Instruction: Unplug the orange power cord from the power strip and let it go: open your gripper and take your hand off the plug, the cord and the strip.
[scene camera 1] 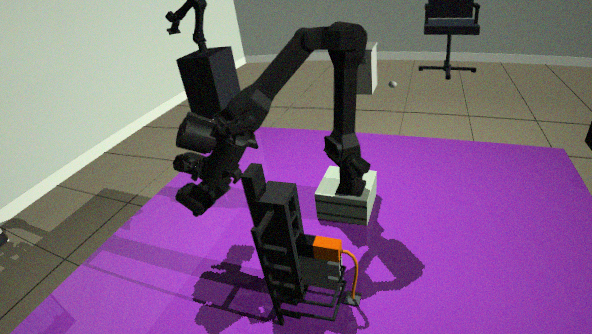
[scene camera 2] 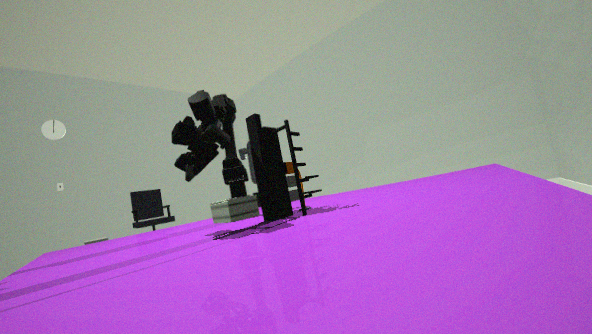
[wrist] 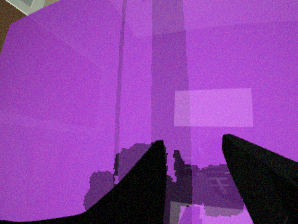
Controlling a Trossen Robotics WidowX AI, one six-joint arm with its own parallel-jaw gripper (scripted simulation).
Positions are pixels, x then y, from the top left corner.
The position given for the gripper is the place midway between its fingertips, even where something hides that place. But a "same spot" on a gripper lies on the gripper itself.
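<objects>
Gripper visible in scene camera 1 (pixel 199 211), in scene camera 2 and in the wrist view. On the gripper, (scene camera 2: pixel 189 168) and (wrist: pixel 258 174) are the same spot.
</objects>
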